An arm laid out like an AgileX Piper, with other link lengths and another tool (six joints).
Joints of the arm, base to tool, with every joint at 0 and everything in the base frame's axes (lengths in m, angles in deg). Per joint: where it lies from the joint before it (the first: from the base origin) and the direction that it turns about. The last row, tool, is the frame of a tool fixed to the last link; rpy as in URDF.
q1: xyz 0 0 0.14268 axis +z
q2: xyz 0 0 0 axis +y
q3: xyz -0.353 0 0.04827 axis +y
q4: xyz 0.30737 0 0.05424 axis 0.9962 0 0.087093
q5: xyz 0 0 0 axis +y
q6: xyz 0.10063 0 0.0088 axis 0.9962 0 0.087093
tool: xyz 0.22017 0 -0.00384 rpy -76.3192 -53.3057 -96.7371
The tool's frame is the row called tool.
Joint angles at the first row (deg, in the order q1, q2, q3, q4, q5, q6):
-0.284 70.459 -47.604 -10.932 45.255 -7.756
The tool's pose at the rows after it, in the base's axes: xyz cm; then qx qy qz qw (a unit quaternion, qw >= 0):
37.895 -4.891 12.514 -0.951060 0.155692 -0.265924 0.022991
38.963 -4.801 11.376 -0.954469 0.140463 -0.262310 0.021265
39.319 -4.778 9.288 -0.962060 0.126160 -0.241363 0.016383
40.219 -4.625 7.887 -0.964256 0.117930 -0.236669 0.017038
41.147 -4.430 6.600 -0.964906 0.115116 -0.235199 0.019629
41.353 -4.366 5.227 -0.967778 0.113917 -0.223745 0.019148
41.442 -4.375 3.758 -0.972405 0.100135 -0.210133 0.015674
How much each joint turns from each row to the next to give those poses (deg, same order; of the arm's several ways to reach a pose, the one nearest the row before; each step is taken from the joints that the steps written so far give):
0.000 2.436 0.000 0.000 -4.304 -2.481
-0.001 2.530 -0.055 -0.049 -2.208 -1.466
0.000 3.464 -0.047 0.001 -1.065 -1.601
0.001 2.680 0.000 -0.001 -2.242 -0.660
-0.001 2.481 0.000 0.001 -2.385 0.000
0.001 2.281 -0.172 -0.001 -0.782 -0.063
-0.001 2.319 -0.075 -0.061 -0.770 -1.512

